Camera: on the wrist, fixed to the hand. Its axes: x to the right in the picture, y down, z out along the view.
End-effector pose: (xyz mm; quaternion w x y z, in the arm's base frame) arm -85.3 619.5 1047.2 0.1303 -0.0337 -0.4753 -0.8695
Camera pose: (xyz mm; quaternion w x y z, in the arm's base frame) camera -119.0 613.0 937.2 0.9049 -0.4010 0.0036 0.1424
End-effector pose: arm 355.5 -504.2 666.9 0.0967 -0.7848 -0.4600 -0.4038
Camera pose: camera 248.2 -475.3 697.3 0.4719 -0.4276 0.7692 0.0531
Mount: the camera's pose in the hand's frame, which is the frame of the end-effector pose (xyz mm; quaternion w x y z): 13.7 -95.3 -63.3 0.0059 0.0428 0.0771 0.9961
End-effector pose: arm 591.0 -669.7 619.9 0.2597 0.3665 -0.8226 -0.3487
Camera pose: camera 666.3 -751.2 588.8 0.3966 -0.7792 -0.3648 0.3201
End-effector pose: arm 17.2 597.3 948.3 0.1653 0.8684 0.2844 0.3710
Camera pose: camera -57.2 685.2 950.8 0.4277 -0.2669 0.8347 -0.2216
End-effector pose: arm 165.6 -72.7 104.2 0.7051 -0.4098 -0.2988 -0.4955
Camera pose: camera 81.2 -150.7 111.7 0.5383 -0.2317 0.4396 0.6806
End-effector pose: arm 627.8 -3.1 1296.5 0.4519 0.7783 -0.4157 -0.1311
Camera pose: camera 723.4 47.5 1256.7 0.1320 -0.3800 -0.7485 0.5272
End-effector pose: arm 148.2 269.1 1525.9 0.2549 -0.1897 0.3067 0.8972
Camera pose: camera 203.6 297.8 1429.0 0.9077 -0.2461 -0.2488 -0.2314
